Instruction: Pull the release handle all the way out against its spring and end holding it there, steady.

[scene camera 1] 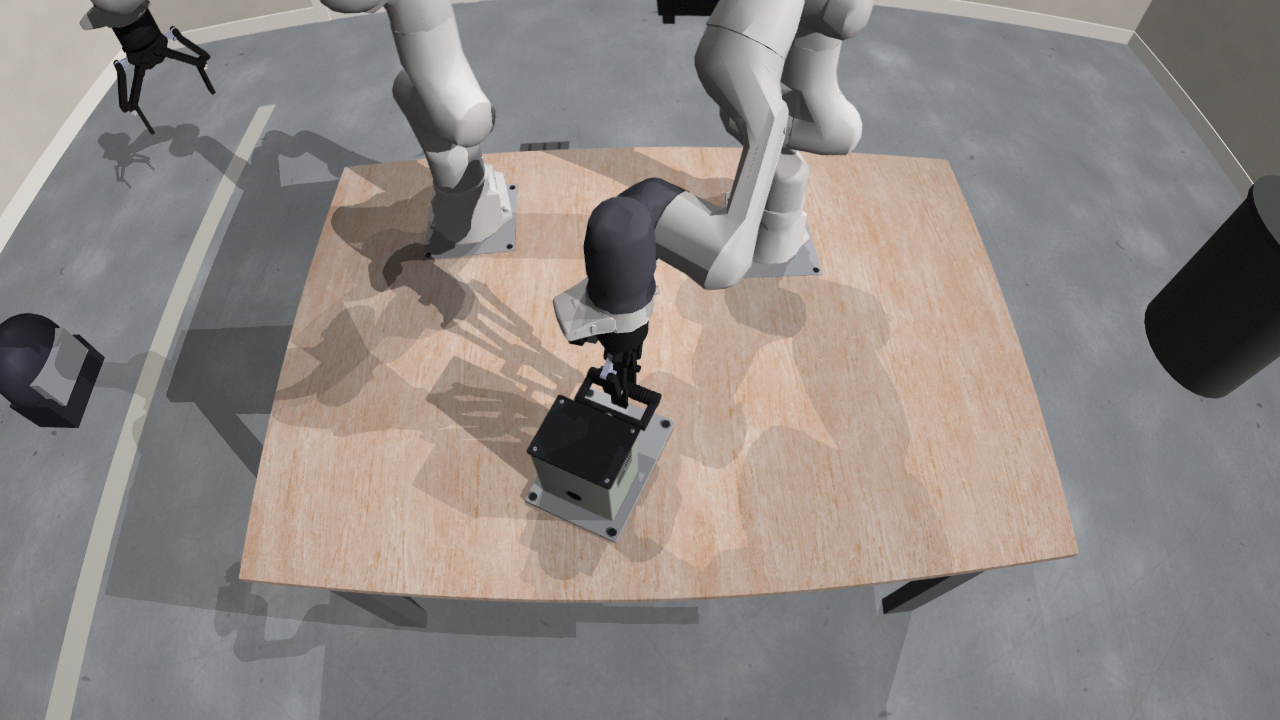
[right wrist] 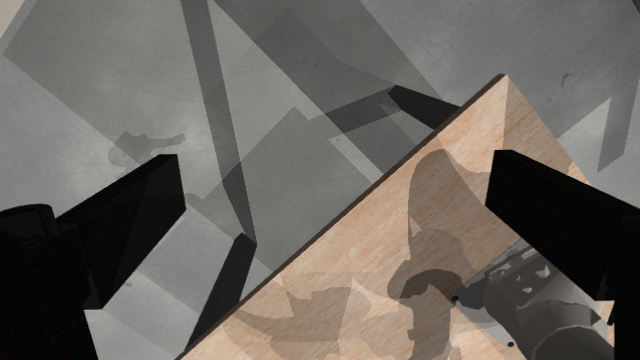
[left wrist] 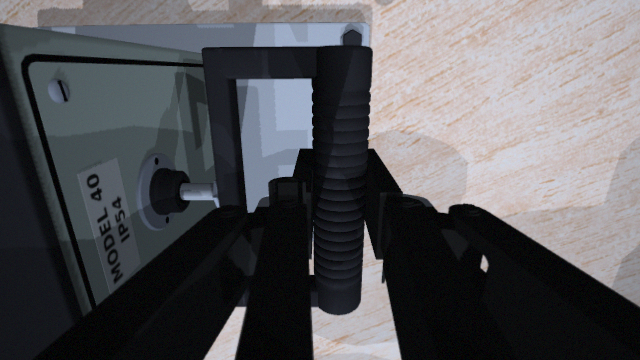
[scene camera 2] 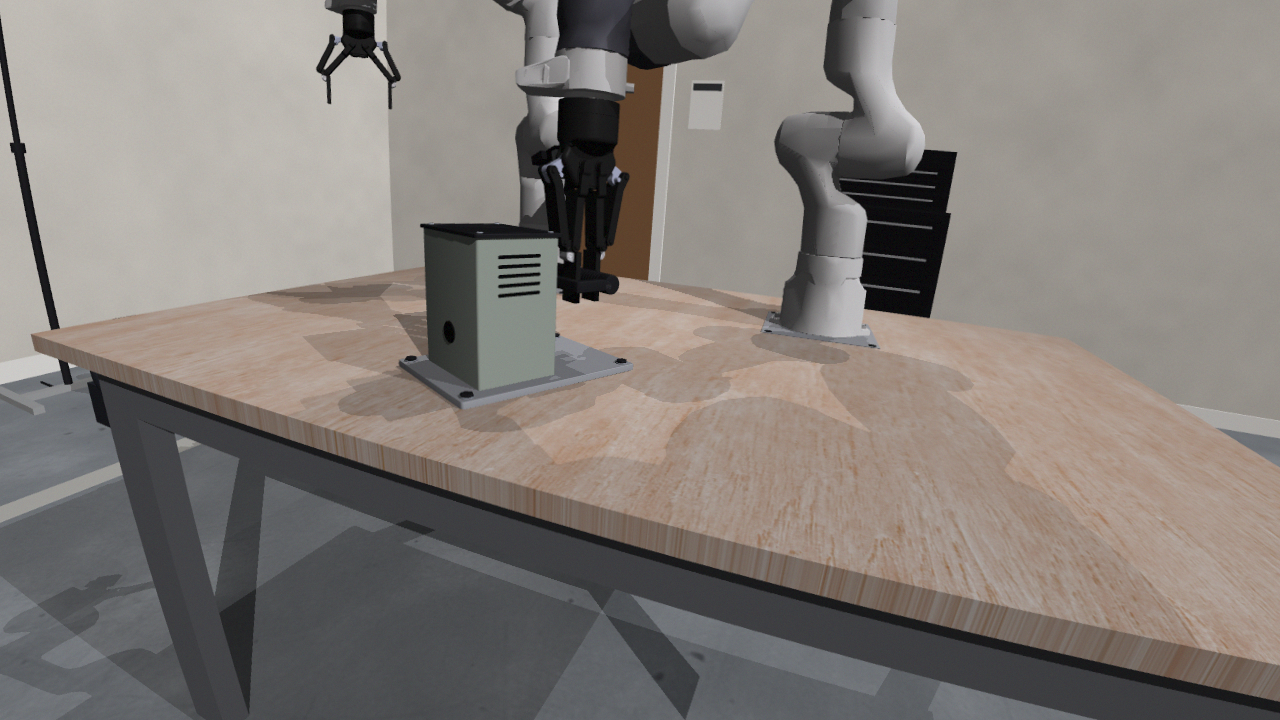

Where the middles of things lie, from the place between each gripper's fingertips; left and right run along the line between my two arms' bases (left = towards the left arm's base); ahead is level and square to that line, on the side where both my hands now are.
The release handle [scene camera 1: 636,392] lies 5 cm ahead of my left hand [scene camera 2: 580,300] and 2 cm to the right of it.
Now: the release handle 42 cm ahead of my right hand [scene camera 1: 182,111], 92 cm to the left of it and 31 cm below it.
